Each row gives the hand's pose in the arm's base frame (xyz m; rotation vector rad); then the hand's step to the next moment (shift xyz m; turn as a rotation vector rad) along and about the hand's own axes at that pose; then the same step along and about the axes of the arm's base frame.
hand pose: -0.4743 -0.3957 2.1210 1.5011 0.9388 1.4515
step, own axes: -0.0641 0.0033 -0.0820 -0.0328 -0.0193 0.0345
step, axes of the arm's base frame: -0.0854 -0.0553 -0.0220 0.0332 -0.0251 -0.0300
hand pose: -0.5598 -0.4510 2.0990 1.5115 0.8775 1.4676
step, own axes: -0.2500 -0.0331 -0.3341 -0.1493 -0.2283 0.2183
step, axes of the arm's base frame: -0.3483 -0.1824 -0.1435 0.2216 -0.0626 -0.2628
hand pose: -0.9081 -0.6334 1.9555 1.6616 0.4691 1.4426
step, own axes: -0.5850 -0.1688 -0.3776 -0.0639 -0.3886 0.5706
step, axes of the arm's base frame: -0.4625 -0.2096 -0.5054 0.6123 -0.0350 -0.3233
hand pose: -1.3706 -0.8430 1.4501 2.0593 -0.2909 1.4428
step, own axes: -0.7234 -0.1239 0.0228 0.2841 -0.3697 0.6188
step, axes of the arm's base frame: -0.1991 -0.0281 -0.7062 0.7743 -0.0238 -0.0112
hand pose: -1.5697 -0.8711 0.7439 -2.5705 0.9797 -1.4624
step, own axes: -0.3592 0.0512 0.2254 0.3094 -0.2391 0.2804
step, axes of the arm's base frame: 0.0206 0.0881 -0.4175 0.4525 -0.0493 0.1561
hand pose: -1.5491 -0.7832 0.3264 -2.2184 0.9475 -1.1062
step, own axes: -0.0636 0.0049 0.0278 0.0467 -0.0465 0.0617
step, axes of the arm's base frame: -0.0064 0.0481 -0.0498 0.0881 0.0014 0.0198
